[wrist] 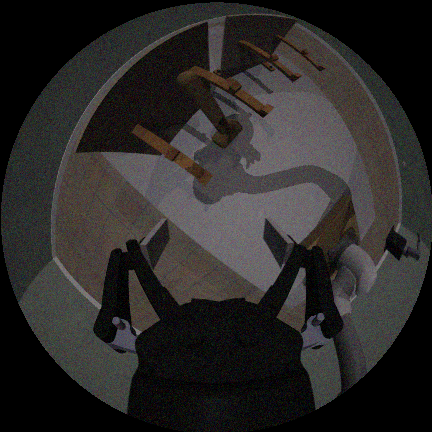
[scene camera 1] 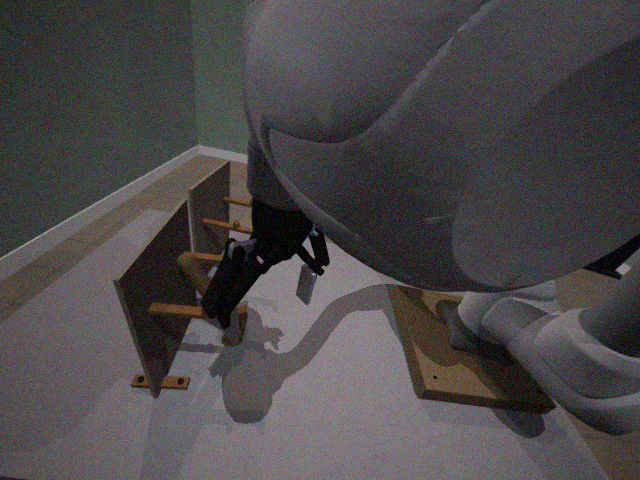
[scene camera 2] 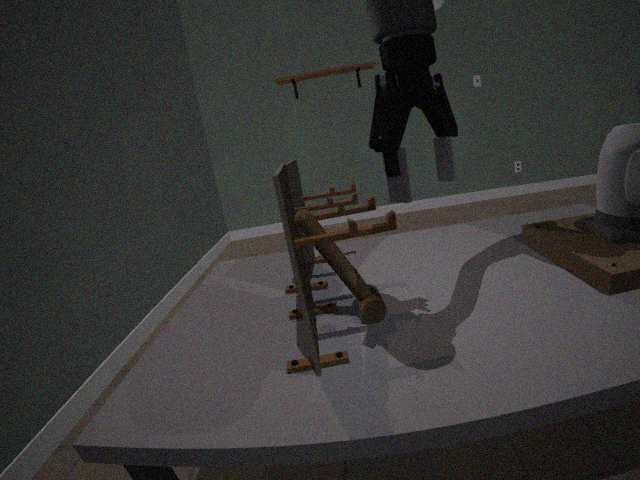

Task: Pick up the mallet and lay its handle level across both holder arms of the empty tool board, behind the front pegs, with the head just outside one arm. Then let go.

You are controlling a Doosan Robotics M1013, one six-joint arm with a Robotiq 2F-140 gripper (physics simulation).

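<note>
The wooden mallet (scene camera 1: 192, 273) (scene camera 2: 336, 258) (wrist: 207, 102) leans at a slant, its handle end high by the face of the near tool board (scene camera 1: 160, 268) (scene camera 2: 306, 330) (wrist: 135, 95) and its head low at the table. The handle end is beside the base of that board's farther holder arm (wrist: 232, 87); contact is unclear. The nearer holder arm (scene camera 1: 175, 310) (scene camera 2: 346, 232) (wrist: 172, 154) sticks out level. A far tool board (scene camera 1: 209, 206) has two holder arms too, with no tool visible on them. My gripper (scene camera 1: 269, 304) (scene camera 2: 421, 170) (wrist: 215, 228) is open and empty, high above the table on the arms' side, apart from the mallet.
The robot base stands on a thick wooden plate (scene camera 1: 460, 382) (scene camera 2: 578, 258). The robot's own arm (scene camera 1: 372, 103) hides much of scene camera 1. A wooden wall shelf (scene camera 2: 325, 73) hangs behind the boards. The table's front edge (scene camera 2: 310, 450) shows in scene camera 2.
</note>
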